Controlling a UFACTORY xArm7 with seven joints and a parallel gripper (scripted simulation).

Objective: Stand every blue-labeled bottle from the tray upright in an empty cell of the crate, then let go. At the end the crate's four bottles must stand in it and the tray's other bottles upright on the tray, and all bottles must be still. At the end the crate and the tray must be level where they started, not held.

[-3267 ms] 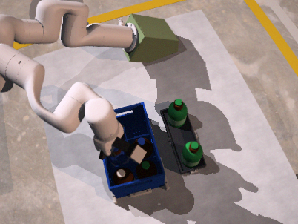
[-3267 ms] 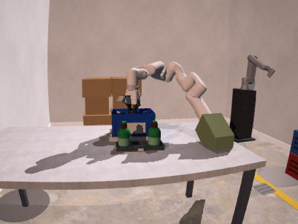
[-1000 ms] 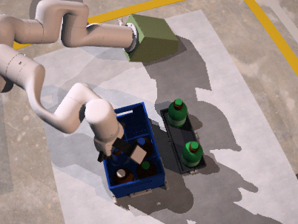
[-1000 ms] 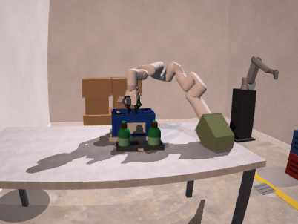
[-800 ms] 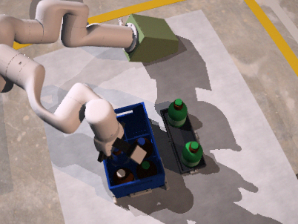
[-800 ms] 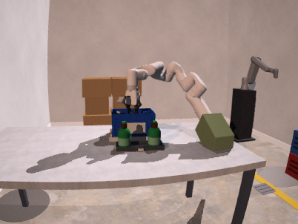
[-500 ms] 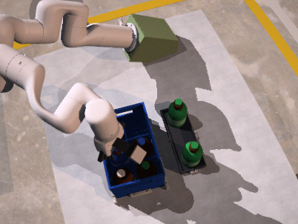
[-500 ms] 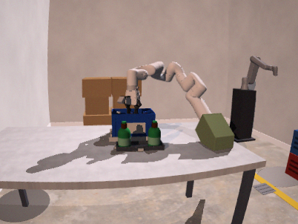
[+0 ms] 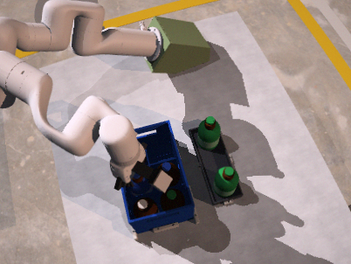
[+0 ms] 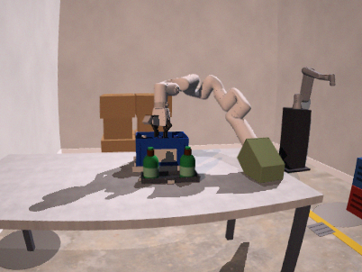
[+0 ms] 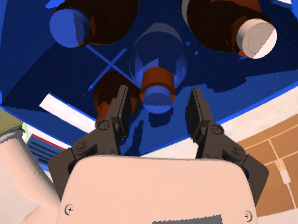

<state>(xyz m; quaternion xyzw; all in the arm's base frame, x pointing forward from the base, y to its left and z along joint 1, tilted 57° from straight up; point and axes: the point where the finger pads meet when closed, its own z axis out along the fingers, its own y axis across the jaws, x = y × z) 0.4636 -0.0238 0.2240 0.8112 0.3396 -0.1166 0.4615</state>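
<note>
Right now my hand is 8 cm above the blue-labeled bottle. Round my hand: black tray 26 cm to the left, 15 cm below; then blue crate 1 cm ahead, 5 cm to the left, 8 cm below.
</note>
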